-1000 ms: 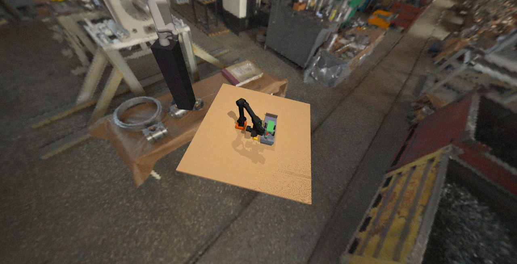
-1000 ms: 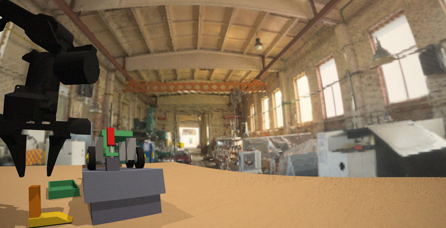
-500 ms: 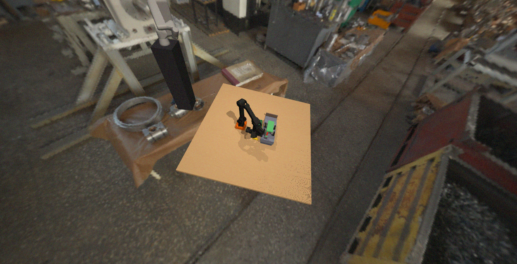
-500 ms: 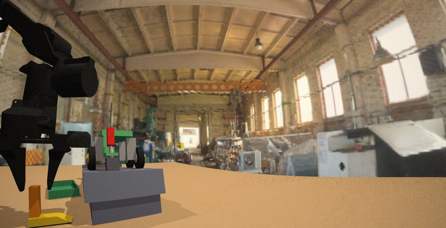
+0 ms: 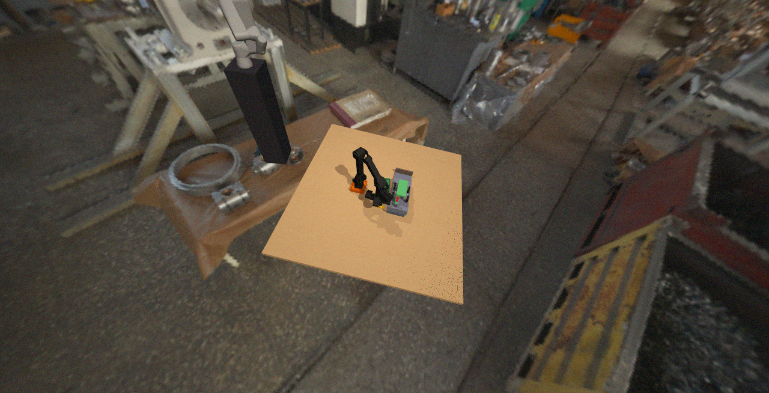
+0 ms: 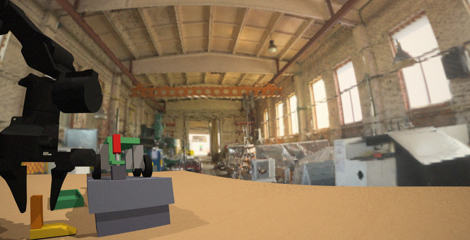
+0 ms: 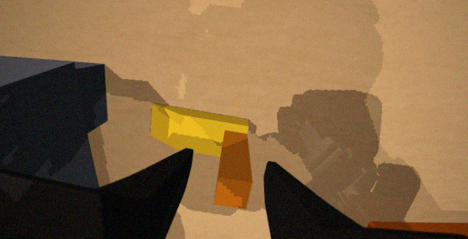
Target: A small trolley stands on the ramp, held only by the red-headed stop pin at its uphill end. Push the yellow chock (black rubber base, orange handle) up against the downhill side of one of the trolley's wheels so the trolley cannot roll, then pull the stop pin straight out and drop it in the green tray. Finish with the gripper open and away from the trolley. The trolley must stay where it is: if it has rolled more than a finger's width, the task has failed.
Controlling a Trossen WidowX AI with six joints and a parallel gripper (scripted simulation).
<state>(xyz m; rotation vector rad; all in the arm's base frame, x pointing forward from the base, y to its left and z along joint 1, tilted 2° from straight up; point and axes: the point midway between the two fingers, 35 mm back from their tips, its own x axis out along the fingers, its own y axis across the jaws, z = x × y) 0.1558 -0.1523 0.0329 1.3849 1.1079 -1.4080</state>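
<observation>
The yellow chock lies 20 mm ahead of my gripper tip and 20 mm below it. The rest, counted from my gripper tip: ramp: 170 mm ahead, 80 mm to the left, 10 mm above; green trolley: 170 mm ahead, 80 mm to the left, 70 mm above; stop pin: 130 mm ahead, 20 mm to the right, 90 mm above.
</observation>
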